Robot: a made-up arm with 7 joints.
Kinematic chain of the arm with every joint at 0, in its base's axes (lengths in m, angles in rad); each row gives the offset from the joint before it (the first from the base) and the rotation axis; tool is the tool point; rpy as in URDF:
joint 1: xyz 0 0 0.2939 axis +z
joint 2: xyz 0 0 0 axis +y
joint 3: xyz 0 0 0.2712 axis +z
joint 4: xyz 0.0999 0 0 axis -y
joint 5: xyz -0.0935 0 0.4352 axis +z
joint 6: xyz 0 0 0 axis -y
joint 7: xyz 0.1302 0 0 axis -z
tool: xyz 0 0 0 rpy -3.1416 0 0
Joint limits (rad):
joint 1: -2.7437..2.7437
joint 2: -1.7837..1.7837
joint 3: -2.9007..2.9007
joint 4: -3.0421..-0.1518
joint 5: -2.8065..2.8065
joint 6: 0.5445..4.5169
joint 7: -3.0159..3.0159
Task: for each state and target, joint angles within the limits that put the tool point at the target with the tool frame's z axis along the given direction. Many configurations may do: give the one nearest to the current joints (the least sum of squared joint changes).
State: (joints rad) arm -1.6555 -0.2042 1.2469 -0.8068 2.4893 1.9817 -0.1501
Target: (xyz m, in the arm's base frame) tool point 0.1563 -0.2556 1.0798 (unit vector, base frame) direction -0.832 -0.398 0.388
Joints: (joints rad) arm -1.4511 0.3955 2.0697 -0.1534 2.8065 1.9177 -0.1501
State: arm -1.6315 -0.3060 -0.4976 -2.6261 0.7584 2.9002 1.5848
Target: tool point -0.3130 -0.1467 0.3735 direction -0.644 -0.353 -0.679
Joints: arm -1.7730 -0.5470 -0.5675 -2.7349 1.5933 3.6016 1.5848
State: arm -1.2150 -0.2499 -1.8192 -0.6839 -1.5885 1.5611 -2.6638
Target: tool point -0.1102 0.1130 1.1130 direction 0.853 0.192 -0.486
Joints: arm -1.5267 0.2480 -2.5530 -0.6114 -1.6775 0.8279 -2.6638
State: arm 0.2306 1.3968 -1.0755 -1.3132 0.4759 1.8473 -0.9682
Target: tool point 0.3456 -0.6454 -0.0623 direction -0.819 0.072 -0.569
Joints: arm -0.2802 1.6736 -1.0229 -1.2881 0.5086 1.8192 -0.9682
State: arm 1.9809 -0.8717 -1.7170 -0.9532 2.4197 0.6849 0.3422
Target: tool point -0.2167 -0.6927 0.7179 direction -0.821 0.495 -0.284
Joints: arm 1.2320 -1.0834 -1.0868 -0.1548 2.8065 1.1147 0.3422
